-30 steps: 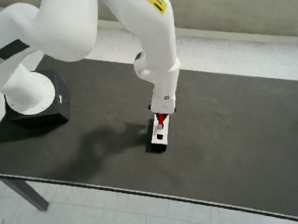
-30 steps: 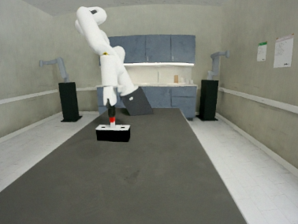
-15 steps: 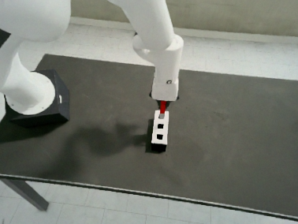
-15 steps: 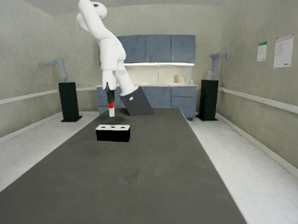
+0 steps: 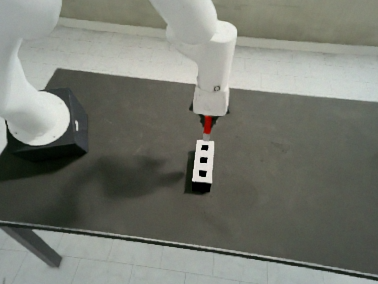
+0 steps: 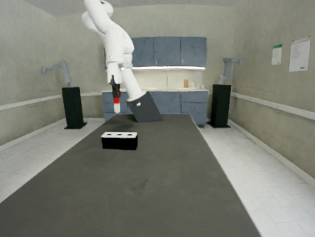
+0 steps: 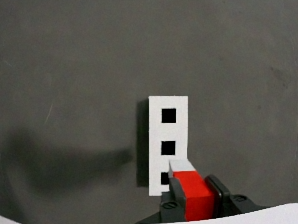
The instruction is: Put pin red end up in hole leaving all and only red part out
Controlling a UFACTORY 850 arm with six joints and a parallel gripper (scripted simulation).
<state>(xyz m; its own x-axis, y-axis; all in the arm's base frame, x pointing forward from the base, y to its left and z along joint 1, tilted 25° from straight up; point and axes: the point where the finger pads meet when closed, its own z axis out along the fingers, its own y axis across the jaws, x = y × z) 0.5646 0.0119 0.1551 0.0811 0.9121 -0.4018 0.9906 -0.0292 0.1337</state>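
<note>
My hand is 260 mm above the block. Also, from my hand: pin (20 mm below).
</note>
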